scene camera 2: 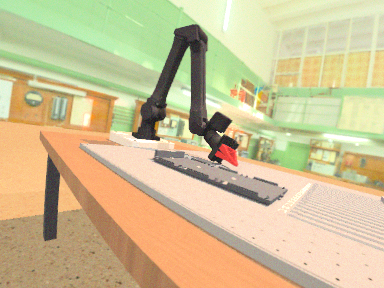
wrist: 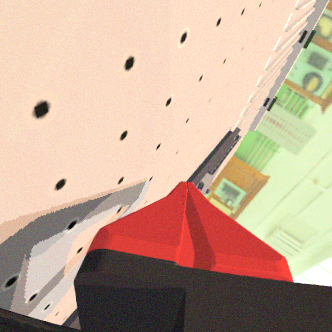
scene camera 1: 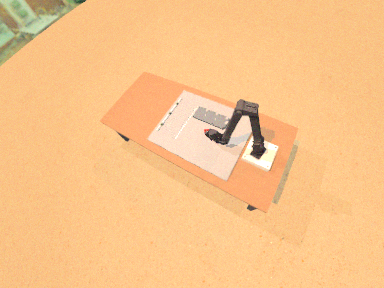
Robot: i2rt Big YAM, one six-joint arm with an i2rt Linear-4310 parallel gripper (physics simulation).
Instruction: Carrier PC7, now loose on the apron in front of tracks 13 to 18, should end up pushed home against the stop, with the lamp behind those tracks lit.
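Where they show: gripper, fingertip midpoint: (scene camera 2: pixel 236 165) (wrist: pixel 183 191) (scene camera 1: pixel 204 129); arm's base, link origin: (scene camera 2: pixel 145 137) (scene camera 1: pixel 258 151).
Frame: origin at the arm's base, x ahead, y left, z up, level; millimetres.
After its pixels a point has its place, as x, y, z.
Note:
Carrier PC7, taken to be the long dark grey plate (scene camera 1: pixel 210 118) @[514, -27, -18] (scene camera 2: pixel 227 179) @[578, -53, -18] (wrist: pixel 217 153) @[607, 48, -21], lies flat on the pale perforated board, with its far end near the numbered ends of the tracks (scene camera 2: pixel 345 212) @[771, 74, -28]. It has low side edges and a raised plate at the end nearer the arm's base. My gripper (scene camera 1: pixel 205 131) @[477, 102, -10] (scene camera 2: pixel 237 164) @[477, 102, -10] (wrist: pixel 183 191) @[477, 102, -10] is shut and empty, its red fingertips together. It is low over the board, beside the carrier's long side and apart from it in scene camera 1. Track numbers are too small to read, and no lit lamp can be made out.
The pale board (scene camera 1: pixel 200 155) @[354, 305, -28] (scene camera 2: pixel 200 215) @[669, -203, -28] lies on the orange table (scene camera 1: pixel 130 100) @[1371, 289, -41] (scene camera 2: pixel 100 200) @[579, -296, -41]. A white rail (scene camera 1: pixel 170 114) @[858, 157, -18] with dark clips runs along the tracks' far end. The arm stands on a white base plate (scene camera 1: pixel 270 159) @[-112, -2, 8] (scene camera 2: pixel 122 139) @[31, -120, -17] at the other end.

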